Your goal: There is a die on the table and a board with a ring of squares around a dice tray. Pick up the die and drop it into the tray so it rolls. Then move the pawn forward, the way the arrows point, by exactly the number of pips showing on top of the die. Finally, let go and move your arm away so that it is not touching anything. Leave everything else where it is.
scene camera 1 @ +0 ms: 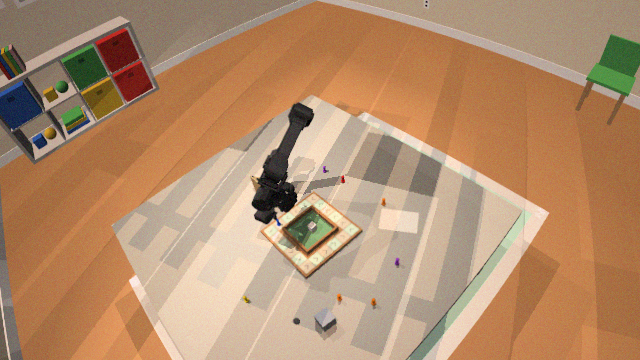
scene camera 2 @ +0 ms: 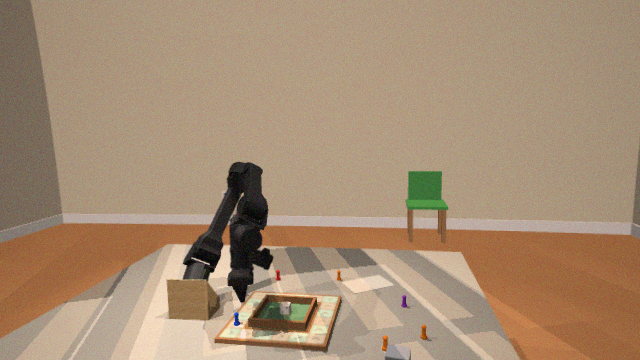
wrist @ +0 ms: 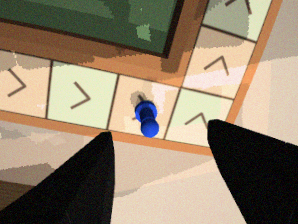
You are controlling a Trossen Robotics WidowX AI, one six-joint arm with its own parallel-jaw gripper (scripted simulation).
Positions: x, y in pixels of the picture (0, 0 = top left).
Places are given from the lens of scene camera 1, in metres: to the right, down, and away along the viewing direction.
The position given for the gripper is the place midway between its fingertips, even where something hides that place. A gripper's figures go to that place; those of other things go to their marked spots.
gripper (scene camera 1: 279, 215): -0.16, 0.14, 1.32
white sheet (scene camera 1: 403, 221): 0.33, 0.16, 1.33
